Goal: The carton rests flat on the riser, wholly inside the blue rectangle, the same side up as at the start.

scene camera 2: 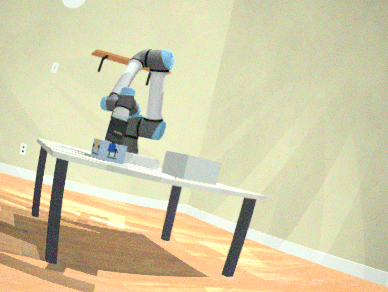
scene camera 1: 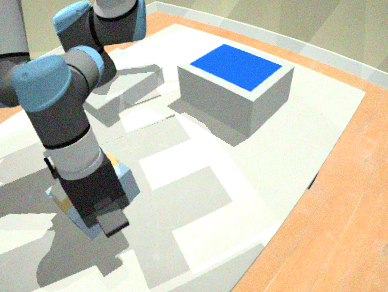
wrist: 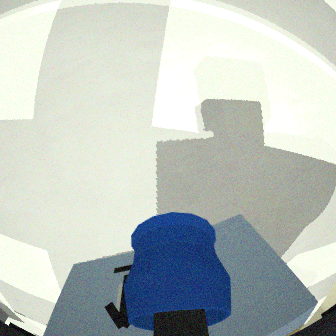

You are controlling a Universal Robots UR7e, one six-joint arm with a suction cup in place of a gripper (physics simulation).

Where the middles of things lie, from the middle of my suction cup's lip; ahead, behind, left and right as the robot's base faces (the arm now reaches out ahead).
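Labels:
Measured from my suction cup: the carton (scene camera 1: 56, 192) is 20 mm below and 90 mm behind; the grey riser (scene camera 2: 188, 167) is 460 mm to the left and 170 mm behind.

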